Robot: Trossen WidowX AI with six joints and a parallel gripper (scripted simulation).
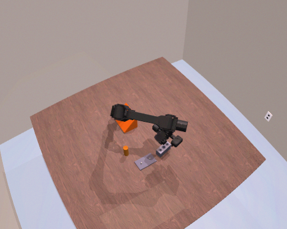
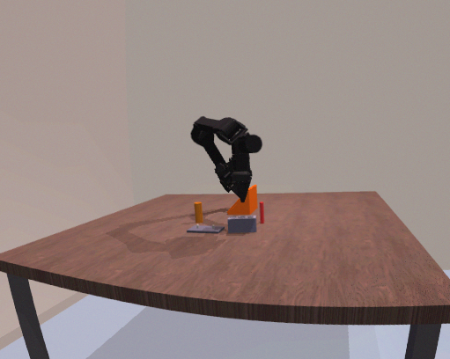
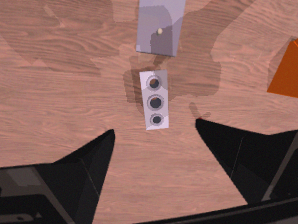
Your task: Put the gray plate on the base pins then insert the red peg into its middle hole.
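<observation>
The gray plate lies 1 cm to the right of my gripper tip and 7 cm below it. From my gripper tip the other things lie so: red peg: 12 cm behind, 3 cm to the left, 7 cm below; base: 15 cm to the right, 10 cm below; orange cylinder: 11 cm behind, 22 cm to the right, 7 cm below.
</observation>
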